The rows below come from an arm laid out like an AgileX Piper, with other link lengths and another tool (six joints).
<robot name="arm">
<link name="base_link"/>
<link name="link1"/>
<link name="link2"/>
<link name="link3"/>
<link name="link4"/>
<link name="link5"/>
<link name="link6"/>
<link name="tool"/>
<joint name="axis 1" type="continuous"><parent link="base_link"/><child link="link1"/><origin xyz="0 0 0.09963" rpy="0 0 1.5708"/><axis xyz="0 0 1"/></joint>
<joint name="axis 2" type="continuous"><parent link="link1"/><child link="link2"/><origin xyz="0 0 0" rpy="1.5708 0 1.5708"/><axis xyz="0 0 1"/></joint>
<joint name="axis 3" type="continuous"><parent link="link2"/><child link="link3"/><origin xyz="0.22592 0.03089 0" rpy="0 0 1.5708"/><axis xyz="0 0 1"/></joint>
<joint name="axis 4" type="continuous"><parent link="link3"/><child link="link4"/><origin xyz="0.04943 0.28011 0" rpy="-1.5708 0 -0.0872"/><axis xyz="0 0 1"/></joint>
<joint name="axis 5" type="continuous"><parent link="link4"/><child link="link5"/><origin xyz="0 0 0" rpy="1.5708 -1.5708 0"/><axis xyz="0 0 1"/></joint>
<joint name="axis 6" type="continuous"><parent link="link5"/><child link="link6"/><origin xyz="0.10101 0 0" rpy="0 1.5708 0"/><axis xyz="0 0 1"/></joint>
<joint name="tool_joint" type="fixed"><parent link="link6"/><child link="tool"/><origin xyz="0.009 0.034 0.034" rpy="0 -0.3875 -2.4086"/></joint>
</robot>
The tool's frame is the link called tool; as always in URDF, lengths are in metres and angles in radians. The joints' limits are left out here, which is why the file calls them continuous.
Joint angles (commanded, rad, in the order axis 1, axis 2, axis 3, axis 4, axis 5, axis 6), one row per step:
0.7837, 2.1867, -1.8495, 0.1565, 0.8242, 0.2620
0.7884, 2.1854, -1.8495, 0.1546, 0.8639, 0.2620
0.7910, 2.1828, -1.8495, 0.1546, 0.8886, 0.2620
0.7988, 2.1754, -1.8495, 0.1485, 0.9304, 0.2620
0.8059, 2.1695, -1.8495, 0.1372, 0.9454, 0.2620
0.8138, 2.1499, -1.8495, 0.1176, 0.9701, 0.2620
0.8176, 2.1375, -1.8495, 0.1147, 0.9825, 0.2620
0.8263, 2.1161, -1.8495, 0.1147, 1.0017, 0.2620
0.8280, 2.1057, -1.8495, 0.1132, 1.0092, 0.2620
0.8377, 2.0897, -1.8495, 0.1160, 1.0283, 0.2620
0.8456, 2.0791, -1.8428, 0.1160, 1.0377, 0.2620
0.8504, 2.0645, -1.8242, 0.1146, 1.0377, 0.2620
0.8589, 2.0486, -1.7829, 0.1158, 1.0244, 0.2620
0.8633, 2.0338, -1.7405, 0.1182, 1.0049, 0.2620
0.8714, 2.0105, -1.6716, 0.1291, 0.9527, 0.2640
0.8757, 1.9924, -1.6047, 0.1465, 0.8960, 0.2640
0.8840, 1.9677, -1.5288, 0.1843, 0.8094, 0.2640
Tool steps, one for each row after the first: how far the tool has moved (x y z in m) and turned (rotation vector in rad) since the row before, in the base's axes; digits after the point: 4 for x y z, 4 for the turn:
-0.0055, -0.0022, -0.0006, -0.0271, 0.0266, 0.0111
-0.0034, -0.0014, 0.0006, -0.0148, 0.0160, 0.0063
-0.0063, -0.0020, 0.0024, -0.0273, 0.0206, 0.0154
-0.0029, -0.0003, 0.0022, -0.0137, -0.0013, 0.0118
-0.0033, -0.0017, 0.0081, -0.0163, -0.0100, 0.0153
-0.0023, -0.0004, 0.0053, -0.0017, -0.0019, 0.0058
-0.0049, 0.0005, 0.0092, 0.0020, -0.0013, 0.0109
-0.0013, -0.0005, 0.0045, 0.0013, -0.0030, 0.0028
-0.0056, 0.0009, 0.0068, -0.0001, 0.0043, 0.0114
-0.0045, 0.0003, 0.0025, -0.0039, 0.0037, 0.0090
-0.0037, -0.0013, 0.0008, -0.0039, 0.0016, 0.0050
-0.0063, -0.0015, -0.0053, -0.0086, 0.0087, 0.0068
-0.0047, -0.0022, -0.0060, -0.0050, 0.0068, 0.0017
-0.0070, -0.0011, -0.0096, 0.0110, 0.0036, -0.0025
-0.0059, -0.0015, -0.0110, 0.0150, 0.0065, -0.0079
-0.0076, 0.0021, -0.0099, 0.0463, 0.0022, -0.0173

